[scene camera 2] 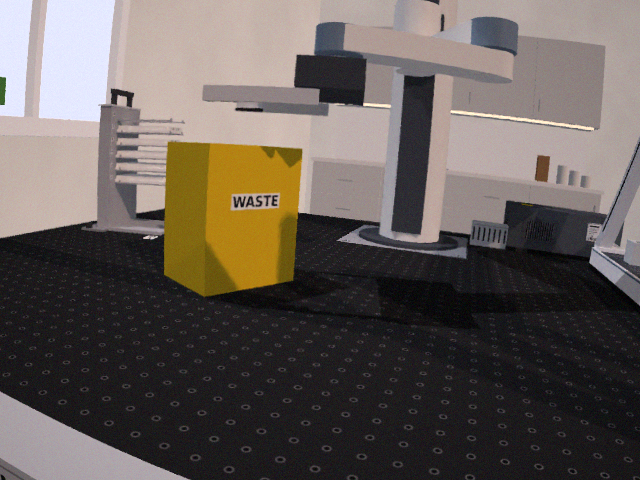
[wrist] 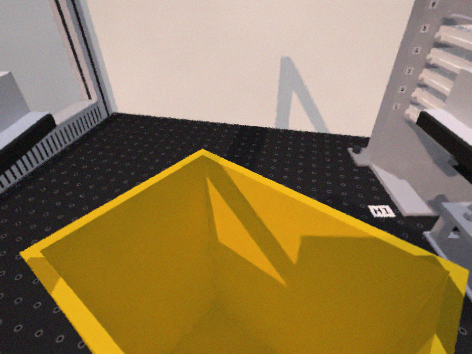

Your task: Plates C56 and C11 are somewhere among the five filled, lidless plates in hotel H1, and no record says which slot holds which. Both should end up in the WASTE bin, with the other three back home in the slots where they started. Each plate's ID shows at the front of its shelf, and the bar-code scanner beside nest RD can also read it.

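Places are measured from the arm's base along level axes (x ahead, y left, z up), in centimetres.
Pixels of known places: gripper, between the fingertips: [scene camera 2: 222, 99] [wrist: 235, 98]; arm's base, origin of its link: [scene camera 2: 408, 244].
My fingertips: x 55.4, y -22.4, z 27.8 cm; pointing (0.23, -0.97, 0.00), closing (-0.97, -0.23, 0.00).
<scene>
For each thing: its top centre in the pictures, then the offset to it from my fingertips. "spot": a spot on its surface instead.
- yellow WASTE bin, centre of its top: [wrist: 236, 259] [scene camera 2: 234, 144] dx -0.5, dy +2.4, dz -6.5 cm
- small H1 label, a spot on its surface: [wrist: 381, 211] spot: dx -16.8, dy -25.7, dz -26.5 cm
- slotted grey block, a spot on its surface: [scene camera 2: 488, 234] spot: dx -59.8, dy +42.4, dz -23.3 cm
- dark box, a spot on its surface: [scene camera 2: 560, 232] spot: dx -58.9, dy +60.9, dz -20.2 cm
My gripper [scene camera 2: 221, 101] [wrist: 235, 98] is open, with nothing between its widely spaced fingers. It is above the level of the yellow WASTE bin [scene camera 2: 253, 232] [wrist: 125, 210], whose open top shows in the wrist view; no plate shows on the visible part of its inside. Hotel H1 [scene camera 2: 107, 165] [wrist: 382, 140] stands behind the bin in the scene view and at the right in the wrist view. Several pale plates [scene camera 2: 139, 141] [wrist: 445, 59] are stacked in its slots. Their IDs are too small or hidden to read, so C56 and C11 cannot be told apart.
A small H1 label [wrist: 381, 211] lies by the hotel's foot. A grey stand [wrist: 452, 220] is partly visible at the right. In the scene view, the arm's column [scene camera 2: 390, 165], a slotted grey block [scene camera 2: 488, 234] and a dark box [scene camera 2: 560, 232] stand right of the bin.
</scene>
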